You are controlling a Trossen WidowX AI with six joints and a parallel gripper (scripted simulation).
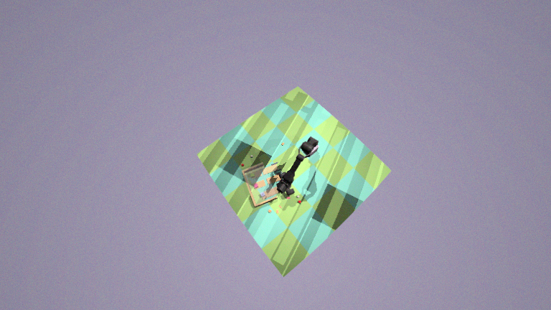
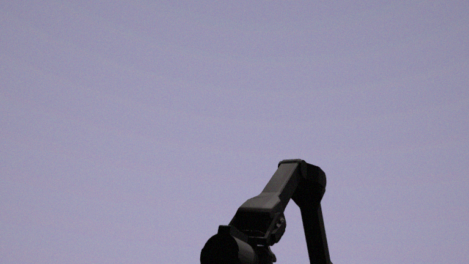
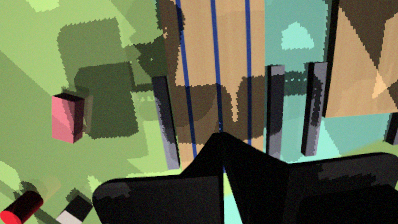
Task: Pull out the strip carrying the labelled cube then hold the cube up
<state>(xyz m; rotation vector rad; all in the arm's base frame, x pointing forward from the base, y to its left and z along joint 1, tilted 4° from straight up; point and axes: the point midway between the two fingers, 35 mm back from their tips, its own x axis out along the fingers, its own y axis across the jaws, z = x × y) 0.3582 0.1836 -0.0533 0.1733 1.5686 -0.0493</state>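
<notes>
Now: the strip 100 mm ahead of my gripper tip and 10 mm to the right of it.
</notes>
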